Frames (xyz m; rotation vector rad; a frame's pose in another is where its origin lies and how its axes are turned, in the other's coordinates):
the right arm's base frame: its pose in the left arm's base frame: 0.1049 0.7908 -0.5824 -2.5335 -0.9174 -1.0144
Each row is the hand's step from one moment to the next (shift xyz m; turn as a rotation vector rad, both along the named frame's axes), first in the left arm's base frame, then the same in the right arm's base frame.
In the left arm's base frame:
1: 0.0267 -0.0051 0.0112 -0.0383 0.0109 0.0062
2: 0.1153 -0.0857 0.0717 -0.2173 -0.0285 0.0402
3: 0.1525 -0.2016 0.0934 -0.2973 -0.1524 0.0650
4: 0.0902 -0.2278 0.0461 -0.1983 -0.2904 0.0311
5: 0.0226 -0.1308 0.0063 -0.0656 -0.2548 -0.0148
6: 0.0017 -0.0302 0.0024 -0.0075 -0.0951 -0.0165
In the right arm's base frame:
1: 0.0203 0.0210 0.0037 -0.0120 -0.0330 -0.0198
2: 0.0744 0.1392 -0.0295 -0.1062 -0.1181 -0.1563
3: 0.0568 0.2517 -0.0776 -0.1905 -0.0748 -0.2720
4: -0.0226 0.2321 -0.0880 -0.2223 0.0948 -0.2573
5: -0.0432 0.1147 -0.0514 -0.1639 0.1532 -0.1383
6: -0.0113 0.0242 -0.0144 -0.0593 0.0682 -0.0347

